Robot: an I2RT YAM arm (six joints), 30 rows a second.
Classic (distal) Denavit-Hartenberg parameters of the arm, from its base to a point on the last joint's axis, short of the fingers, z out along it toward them. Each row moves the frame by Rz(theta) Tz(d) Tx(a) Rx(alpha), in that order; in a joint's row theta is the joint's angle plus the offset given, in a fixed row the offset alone. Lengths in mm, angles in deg.
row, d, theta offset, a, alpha
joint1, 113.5, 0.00, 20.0, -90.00
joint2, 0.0, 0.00, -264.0, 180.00
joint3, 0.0, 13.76, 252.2, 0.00
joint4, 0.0, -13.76, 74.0, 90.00
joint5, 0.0, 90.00, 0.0, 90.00
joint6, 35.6, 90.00, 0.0, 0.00
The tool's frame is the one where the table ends.
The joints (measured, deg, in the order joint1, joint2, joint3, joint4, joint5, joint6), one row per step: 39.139, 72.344, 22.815, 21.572, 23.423, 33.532; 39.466, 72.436, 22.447, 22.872, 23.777, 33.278; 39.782, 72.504, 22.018, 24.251, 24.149, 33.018; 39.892, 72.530, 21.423, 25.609, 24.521, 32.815; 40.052, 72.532, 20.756, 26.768, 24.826, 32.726; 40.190, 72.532, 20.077, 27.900, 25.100, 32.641; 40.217, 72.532, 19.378, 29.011, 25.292, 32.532; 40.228, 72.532, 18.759, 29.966, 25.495, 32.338
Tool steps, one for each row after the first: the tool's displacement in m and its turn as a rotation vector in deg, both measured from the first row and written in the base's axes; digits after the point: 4 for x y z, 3 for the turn. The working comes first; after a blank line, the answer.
Tool pose at each row, in the base's axes (x y z in m, rotation vector in deg; the steps are taken from these numbers as rounded here): 0.1941, 0.1397, 0.1676, 8.754, 116.358, 21.922; 0.1934, 0.1406, 0.1676, 8.568, 115.552, 22.187; 0.1924, 0.1413, 0.1674, 8.418, 114.704, 22.453; 0.1915, 0.1408, 0.1665, 8.507, 113.954, 22.530; 0.1901, 0.1403, 0.1651, 8.566, 113.450, 22.614; 0.1887, 0.1396, 0.1635, 8.626, 112.985, 22.692; 0.1874, 0.1385, 0.1618, 8.712, 112.569, 22.730; 0.1863, 0.1375, 0.1603, 8.720, 112.214, 22.643

-0.0007, 0.0009, 0.0000, 0.182, -0.806, 0.120; -0.0017, 0.0016, -0.0002, 0.385, -1.646, 0.211; -0.0026, 0.0011, -0.0011, 0.548, -2.359, 0.067; -0.0040, 0.0006, -0.0025, 0.680, -2.836, -0.015; -0.0054, -0.0001, -0.0041, 0.806, -3.276, -0.094; -0.0067, -0.0012, -0.0058, 0.910, -3.665, -0.202; -0.0078, -0.0022, -0.0073, 0.885, -4.015, -0.302
